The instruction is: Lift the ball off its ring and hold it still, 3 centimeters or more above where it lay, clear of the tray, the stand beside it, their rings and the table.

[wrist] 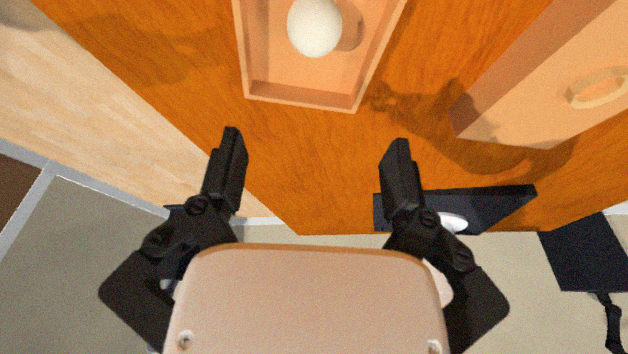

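Observation:
The white ball (314, 27) is at the top of the wrist view, inside the shallow orange tray (301, 103), with its shadow to its right. The ring under the ball cannot be made out. The orange stand (537, 120) is at the upper right, with an empty ring (575, 98) on its top. My gripper (315, 146) is open with nothing between its fingers. The fingertips appear below the near wall of the tray in the picture, apart from the tray and the ball.
The orange wooden table (310, 190) lies under the tray and the stand. A black base plate (500, 200) with a white round part (454, 222) is partly behind the right finger. Pale floor lies beyond the table's edges. Another black panel (587, 255) shows at the lower right.

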